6 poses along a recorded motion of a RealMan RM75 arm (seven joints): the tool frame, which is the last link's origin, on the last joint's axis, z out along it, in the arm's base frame.
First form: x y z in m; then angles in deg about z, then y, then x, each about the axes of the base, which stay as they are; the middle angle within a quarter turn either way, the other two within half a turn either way.
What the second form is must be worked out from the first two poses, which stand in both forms.
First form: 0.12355 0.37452 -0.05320 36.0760 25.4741 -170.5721
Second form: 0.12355 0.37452 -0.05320 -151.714 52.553 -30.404
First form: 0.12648 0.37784 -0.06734 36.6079 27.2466 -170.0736
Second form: 0.12648 0.37784 -0.06734 -149.965 53.134 -32.262
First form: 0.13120 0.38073 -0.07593 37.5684 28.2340 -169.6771
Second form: 0.13120 0.38073 -0.07593 -148.463 54.287 -33.032
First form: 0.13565 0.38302 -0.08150 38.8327 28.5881 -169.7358
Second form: 0.13565 0.38302 -0.08150 -147.518 55.823 -33.183
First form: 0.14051 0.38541 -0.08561 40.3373 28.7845 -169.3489
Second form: 0.14051 0.38541 -0.08561 -146.105 57.667 -32.778
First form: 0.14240 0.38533 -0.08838 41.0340 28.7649 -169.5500
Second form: 0.14240 0.38533 -0.08838 -145.840 58.510 -32.694
